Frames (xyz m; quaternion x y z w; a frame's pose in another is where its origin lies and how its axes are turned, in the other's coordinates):
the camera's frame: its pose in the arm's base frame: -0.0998 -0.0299 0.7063 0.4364 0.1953 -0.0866 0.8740
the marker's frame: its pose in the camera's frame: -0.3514 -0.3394 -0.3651 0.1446 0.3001 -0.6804 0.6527
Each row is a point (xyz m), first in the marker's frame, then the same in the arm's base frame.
Working: the marker's frame: its pose in the arm's base frame: -0.6254 0.0492 0.4072 0.3043 0.6742 -0.5485 0.3898

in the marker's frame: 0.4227 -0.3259 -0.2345
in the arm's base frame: -1.1594 0.2016 0.2297
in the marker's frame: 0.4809 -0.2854 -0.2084
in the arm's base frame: -1.1502 0.1837 0.1569
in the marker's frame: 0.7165 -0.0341 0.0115
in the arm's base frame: -1.0178 0.0183 -0.1926
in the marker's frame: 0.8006 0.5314 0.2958
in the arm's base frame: -0.5323 -0.1404 -0.5758
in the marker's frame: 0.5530 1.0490 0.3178
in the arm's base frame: 0.0322 -0.0473 -0.6250
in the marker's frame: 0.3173 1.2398 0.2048
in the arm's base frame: 0.2908 0.1078 -0.5076
